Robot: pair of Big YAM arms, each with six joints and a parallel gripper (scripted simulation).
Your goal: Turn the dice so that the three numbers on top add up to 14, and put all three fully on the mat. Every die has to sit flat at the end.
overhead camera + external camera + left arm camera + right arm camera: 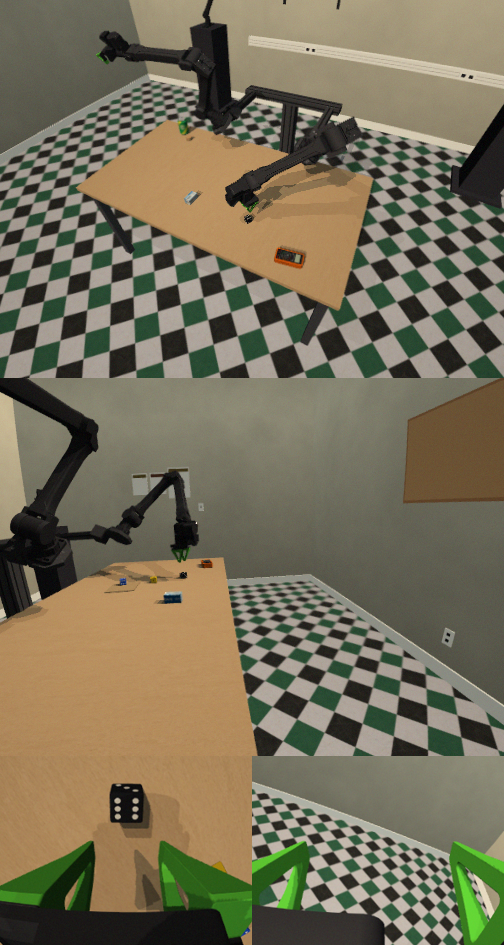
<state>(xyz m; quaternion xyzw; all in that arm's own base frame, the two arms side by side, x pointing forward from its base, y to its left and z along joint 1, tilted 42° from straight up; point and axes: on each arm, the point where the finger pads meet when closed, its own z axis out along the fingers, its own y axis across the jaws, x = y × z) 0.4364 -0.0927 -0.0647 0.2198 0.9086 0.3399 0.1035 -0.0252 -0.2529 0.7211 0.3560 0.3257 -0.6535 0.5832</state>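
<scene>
Now: the black die 9 cm below my left hand. Round my left hand: blue die 30 cm behind, 10 cm to the right, 8 cm below; tan mat 28 cm behind, 14 cm to the right, 10 cm below; yellow die 14 cm behind, 9 cm below, 7 cm to the right.
</scene>
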